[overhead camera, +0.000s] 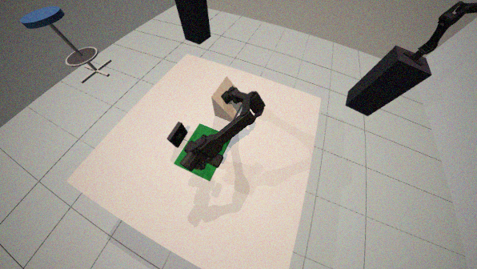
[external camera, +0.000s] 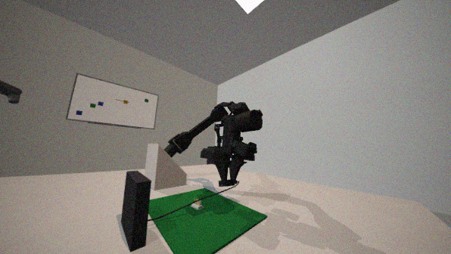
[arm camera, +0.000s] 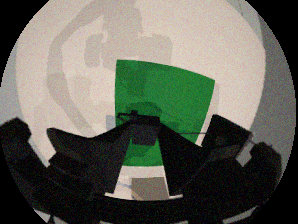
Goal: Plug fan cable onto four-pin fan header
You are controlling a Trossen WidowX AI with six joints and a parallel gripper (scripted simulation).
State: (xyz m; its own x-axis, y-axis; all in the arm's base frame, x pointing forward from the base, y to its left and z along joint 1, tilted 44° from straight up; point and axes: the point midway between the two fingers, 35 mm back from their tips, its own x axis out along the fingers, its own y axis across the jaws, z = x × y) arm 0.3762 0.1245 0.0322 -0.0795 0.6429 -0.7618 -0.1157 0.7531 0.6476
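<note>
The green board lies 50 mm behind my gripper tip, 70 mm to the right of it and 90 mm below it. Also, from my gripper tip: pale four-pin header 70 mm behind, 70 mm to the right, 80 mm below; then black plug 10 mm behind; then black fan 30 mm behind, 230 mm to the right, 20 mm below.
</note>
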